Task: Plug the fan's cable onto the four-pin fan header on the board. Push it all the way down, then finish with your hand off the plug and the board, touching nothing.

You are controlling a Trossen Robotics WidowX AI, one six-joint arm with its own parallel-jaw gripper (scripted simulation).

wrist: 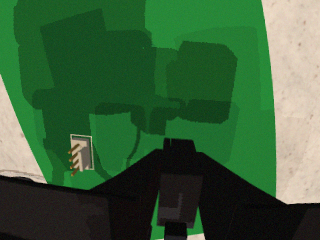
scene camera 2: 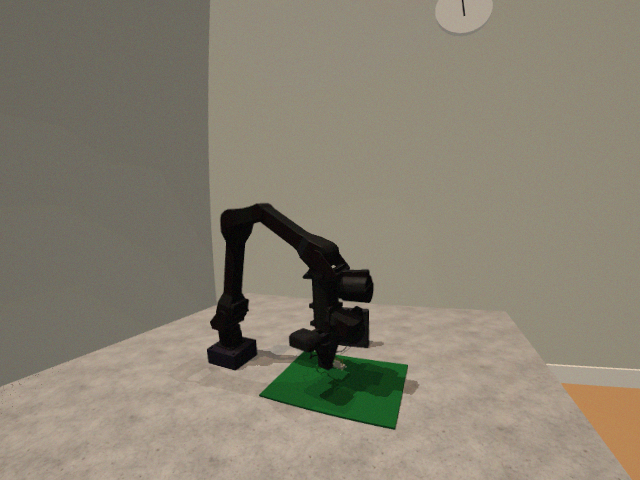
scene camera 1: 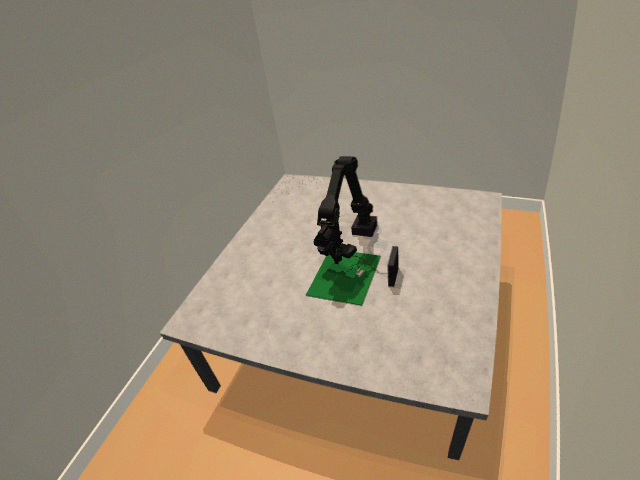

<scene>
In view: the gripper (scene camera 2: 328, 363) and a green board (scene camera 2: 367, 391).
The gripper is seen too in the wrist view (wrist: 178, 158). The green board shows as well in the wrist view (wrist: 128, 81) and in scene camera 1 (scene camera 1: 339, 282).
</scene>
